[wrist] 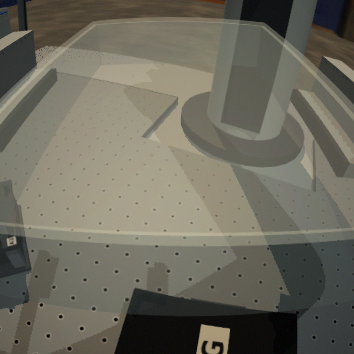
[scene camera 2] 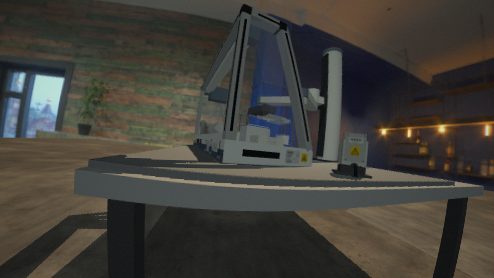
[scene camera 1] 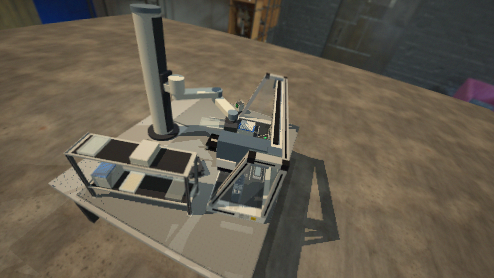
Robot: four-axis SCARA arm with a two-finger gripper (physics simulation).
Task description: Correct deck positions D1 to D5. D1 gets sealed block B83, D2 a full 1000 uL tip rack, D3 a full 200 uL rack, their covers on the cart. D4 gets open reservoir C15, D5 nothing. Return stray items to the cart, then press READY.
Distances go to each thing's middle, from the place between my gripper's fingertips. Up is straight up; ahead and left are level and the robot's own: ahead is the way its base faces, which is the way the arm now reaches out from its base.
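Labels:
RG pad (wrist: 256, 325): 200 mm below my hand, 30 mm ahead of it, 60 mm to the left of it.

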